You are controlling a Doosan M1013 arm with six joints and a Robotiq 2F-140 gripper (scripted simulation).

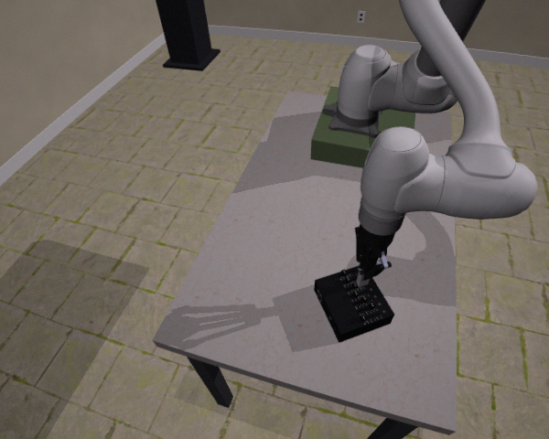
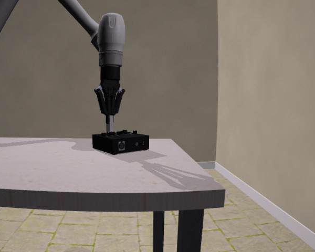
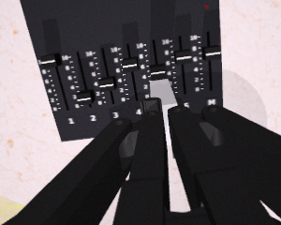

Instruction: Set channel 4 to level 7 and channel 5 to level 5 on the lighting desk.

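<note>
My hand is 30 mm above the channel 5 fader cap, 20 mm to the left of it and 10 mm short of it. Round my hand: channel 6 fader cap: 40 mm to the right, 30 mm below; channel 4 fader cap: 40 mm ahead, 30 mm below, 10 mm to the right; channel 3 fader cap: 50 mm ahead, 30 mm below, 10 mm to the left.
</note>
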